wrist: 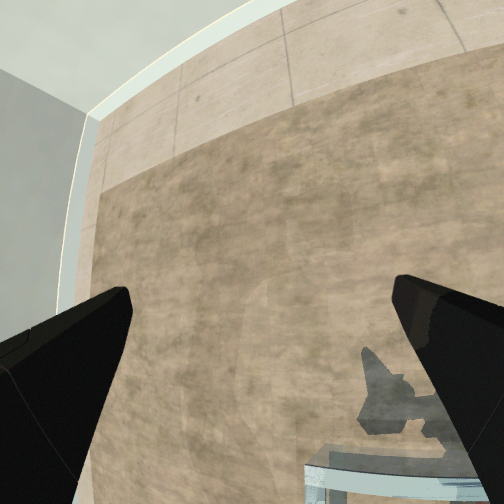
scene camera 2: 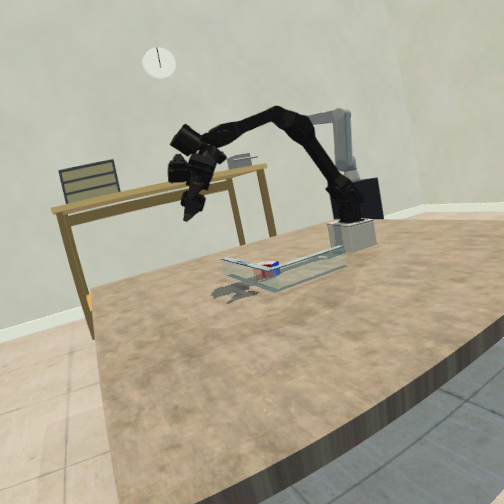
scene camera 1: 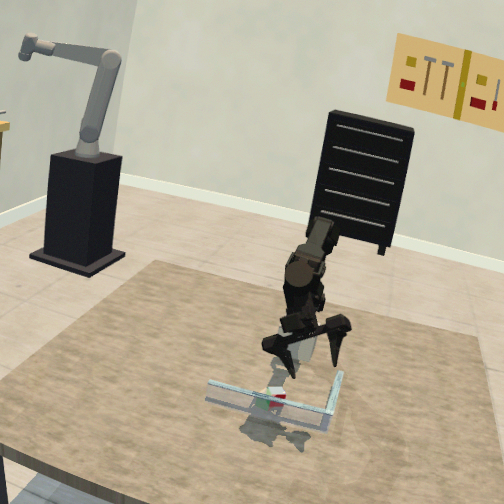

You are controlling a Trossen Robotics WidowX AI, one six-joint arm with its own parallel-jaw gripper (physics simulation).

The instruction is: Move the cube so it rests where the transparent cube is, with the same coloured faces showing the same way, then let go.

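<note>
The small cube [scene camera 1: 273,398] with red, white and blue faces sits on the table inside the corner of a glassy L-shaped frame [scene camera 1: 300,403]; it also shows in scene camera 2 [scene camera 2: 267,267]. I cannot make out the transparent cube apart from it. My gripper [scene camera 1: 309,352] [scene camera 2: 189,205] hangs open and empty well above the cube. In the wrist view the two dark fingers [wrist: 250,390] are spread wide over bare table, with only a frame corner [wrist: 380,480] at the bottom edge.
A black drawer cabinet [scene camera 1: 366,180] stands behind the table. A second grey arm on a black pedestal [scene camera 1: 80,205] stands at the far left. A wooden table [scene camera 2: 160,200] stands by the wall.
</note>
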